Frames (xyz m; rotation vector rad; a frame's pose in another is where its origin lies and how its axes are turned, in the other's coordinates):
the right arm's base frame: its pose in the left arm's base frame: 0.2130 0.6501 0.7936 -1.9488 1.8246 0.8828
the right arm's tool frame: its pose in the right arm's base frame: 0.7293 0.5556 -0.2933 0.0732 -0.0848 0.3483
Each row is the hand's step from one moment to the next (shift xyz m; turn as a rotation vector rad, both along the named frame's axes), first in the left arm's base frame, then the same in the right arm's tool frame.
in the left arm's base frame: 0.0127 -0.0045 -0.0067 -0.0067 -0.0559 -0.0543
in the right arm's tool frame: 0.0027 -0.0148 0.0001 0.0750 -0.0223 0.0018
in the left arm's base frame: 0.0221 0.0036 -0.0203 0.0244 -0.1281 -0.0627
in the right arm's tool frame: 0.0018 -0.0266 0.0143 0.1200 -0.0670 -0.0454
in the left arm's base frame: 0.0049 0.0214 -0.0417 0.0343 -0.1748 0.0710
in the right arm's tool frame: 0.0084 -0.0146 0.0440 0.0682 -0.0397 -0.1747
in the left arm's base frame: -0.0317 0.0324 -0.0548 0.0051 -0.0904 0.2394
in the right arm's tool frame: 0.0218 0.0168 0.0656 -0.0832 0.0592 -0.2347
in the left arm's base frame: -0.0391 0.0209 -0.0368 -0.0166 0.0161 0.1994
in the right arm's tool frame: 0.0217 0.0276 0.0457 -0.1265 0.0853 -0.1304
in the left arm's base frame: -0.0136 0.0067 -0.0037 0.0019 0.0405 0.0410
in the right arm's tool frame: 0.0024 0.0125 0.0090 -0.0543 0.0194 -0.0021
